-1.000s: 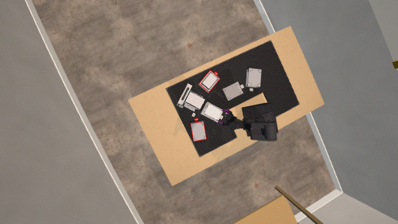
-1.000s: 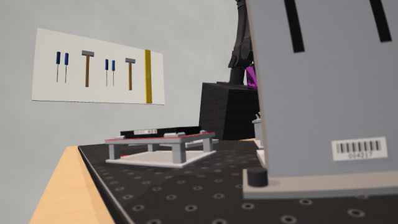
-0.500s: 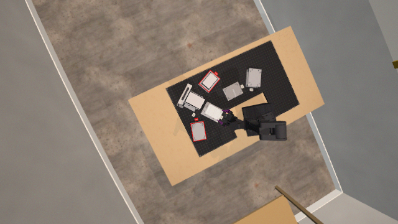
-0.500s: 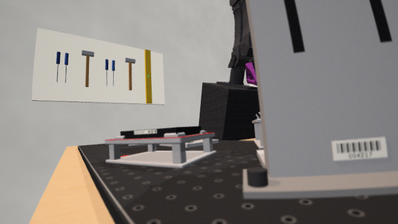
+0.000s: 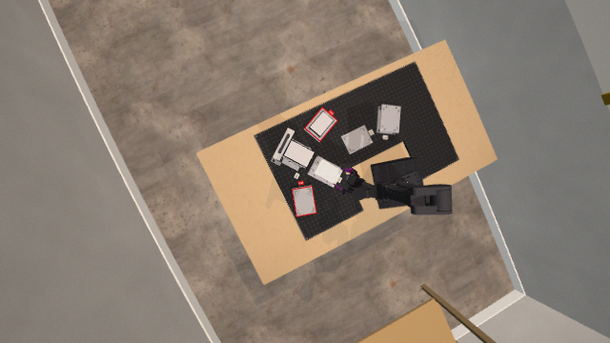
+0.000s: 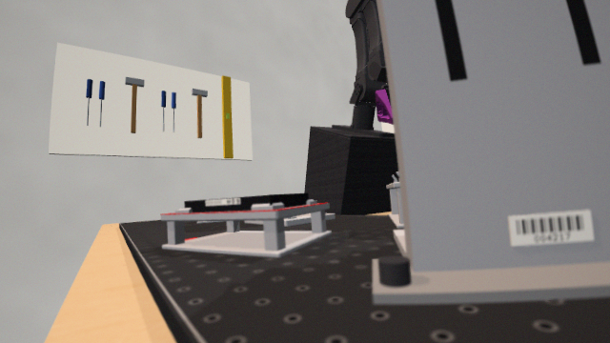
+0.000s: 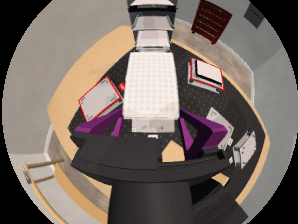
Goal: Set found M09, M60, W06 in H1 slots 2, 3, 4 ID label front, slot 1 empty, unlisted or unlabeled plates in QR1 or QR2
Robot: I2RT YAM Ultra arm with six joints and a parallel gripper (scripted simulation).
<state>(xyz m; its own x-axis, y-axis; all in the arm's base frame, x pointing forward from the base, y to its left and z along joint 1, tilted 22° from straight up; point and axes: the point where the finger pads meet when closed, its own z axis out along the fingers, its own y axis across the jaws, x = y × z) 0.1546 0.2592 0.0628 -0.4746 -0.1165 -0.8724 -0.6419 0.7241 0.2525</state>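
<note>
My gripper is now 4 cm short of the white well plate and 4 cm to the right of it. Round my hand: plate hotel H1 (24 cm ahead, 20 cm to the left, 3 cm below); then red-rimmed nest (7 cm behind, 21 cm to the left, 14 cm below); then black-sided plate (30 cm ahead, 6 cm to the right, 13 cm below).
</note>
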